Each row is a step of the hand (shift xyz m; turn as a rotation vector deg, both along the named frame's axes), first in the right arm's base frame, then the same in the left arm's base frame.
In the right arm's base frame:
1: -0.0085 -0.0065 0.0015 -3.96 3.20 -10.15
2: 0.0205 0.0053 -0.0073 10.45 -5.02 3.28
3: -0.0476 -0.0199 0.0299 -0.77 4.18 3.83
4: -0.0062 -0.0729 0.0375 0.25 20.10 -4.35
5: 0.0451 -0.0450 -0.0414 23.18 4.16 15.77
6: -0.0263 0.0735 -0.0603 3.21 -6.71 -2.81
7: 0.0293 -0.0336 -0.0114 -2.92 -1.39 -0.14
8: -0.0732 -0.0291 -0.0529 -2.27 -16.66 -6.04
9: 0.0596 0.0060 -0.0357 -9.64 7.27 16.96
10: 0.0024 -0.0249 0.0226 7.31 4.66 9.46
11: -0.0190 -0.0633 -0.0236 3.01 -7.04 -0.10
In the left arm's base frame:
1: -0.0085 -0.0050 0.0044 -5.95 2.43 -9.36
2: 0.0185 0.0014 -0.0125 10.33 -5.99 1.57
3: -0.0407 -0.0091 0.0426 0.64 4.69 3.21
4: -0.0046 -0.0661 0.0487 1.33 19.16 -7.34
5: 0.0286 -0.0557 -0.0431 26.63 2.79 9.28
6: -0.0322 0.0684 -0.0634 1.69 -7.39 -2.39
7: 0.0219 -0.0385 -0.0124 -3.00 -0.97 0.74
8: -0.0866 -0.0249 -0.0298 -5.45 -16.80 -2.72
9: 0.0494 -0.0069 -0.0487 -4.38 10.61 17.37
10: 0.0052 -0.0220 0.0250 9.85 4.73 6.73
11: -0.0308 -0.0624 -0.0086 2.12 -7.35 0.31

